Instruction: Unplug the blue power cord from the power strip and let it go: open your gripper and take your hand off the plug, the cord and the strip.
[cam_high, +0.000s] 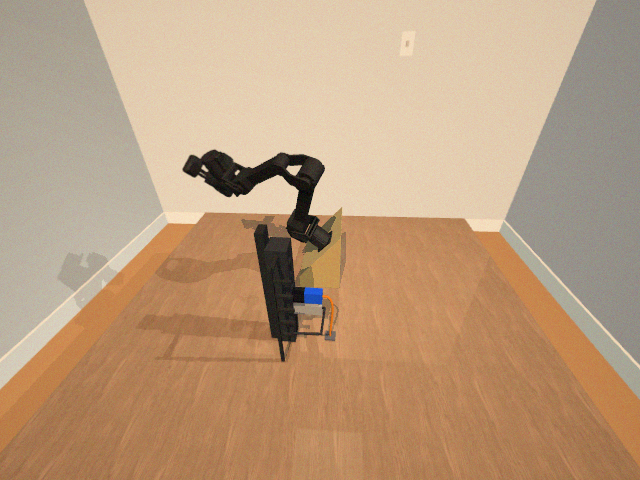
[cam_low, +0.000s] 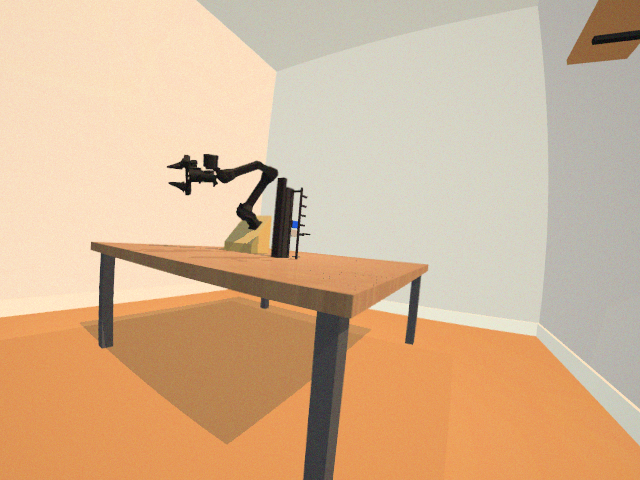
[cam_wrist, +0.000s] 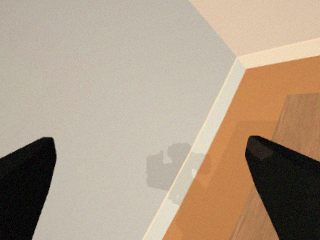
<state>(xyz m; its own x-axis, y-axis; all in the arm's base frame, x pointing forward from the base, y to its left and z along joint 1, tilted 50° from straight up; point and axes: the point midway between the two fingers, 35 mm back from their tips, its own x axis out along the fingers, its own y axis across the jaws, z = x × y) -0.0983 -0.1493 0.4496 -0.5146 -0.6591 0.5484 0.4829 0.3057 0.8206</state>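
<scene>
Right now the blue plug is 45 cm to the left of my gripper tip, 38 cm ahead of it and 16 cm below it. Also, from my gripper tip: black power strip 38 cm to the left, 38 cm ahead, 17 cm below.
</scene>
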